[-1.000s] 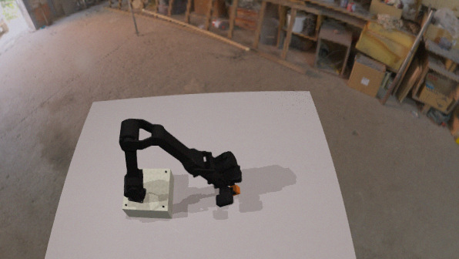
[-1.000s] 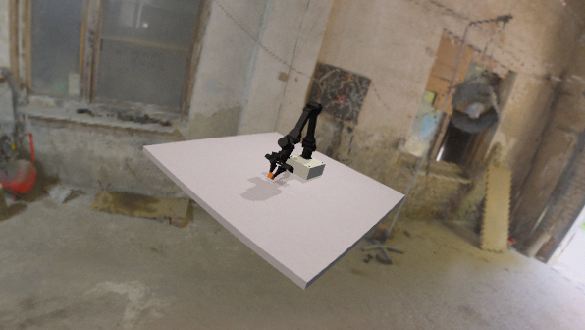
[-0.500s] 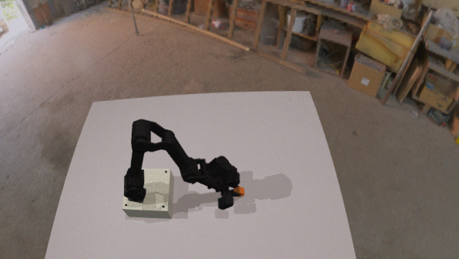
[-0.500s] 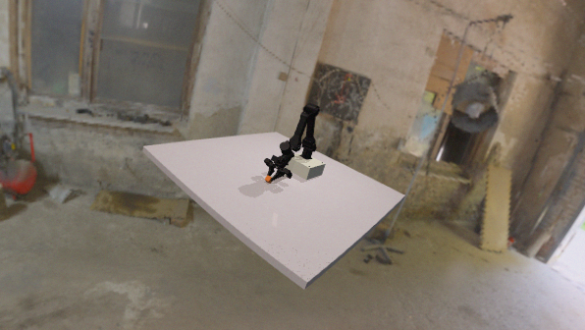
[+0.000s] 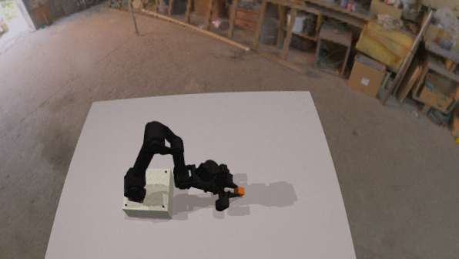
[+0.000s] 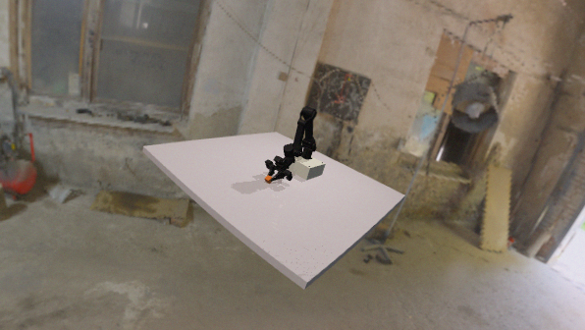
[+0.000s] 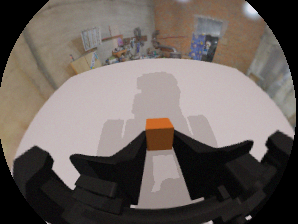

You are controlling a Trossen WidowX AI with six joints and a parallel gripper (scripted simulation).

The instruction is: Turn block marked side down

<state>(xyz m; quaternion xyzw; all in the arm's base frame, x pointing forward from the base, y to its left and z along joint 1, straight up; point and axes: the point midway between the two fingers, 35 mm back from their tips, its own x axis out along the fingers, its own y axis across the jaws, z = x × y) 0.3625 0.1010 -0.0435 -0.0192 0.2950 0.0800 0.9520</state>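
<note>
The orange block lies 10 mm below my gripper tip.
</note>
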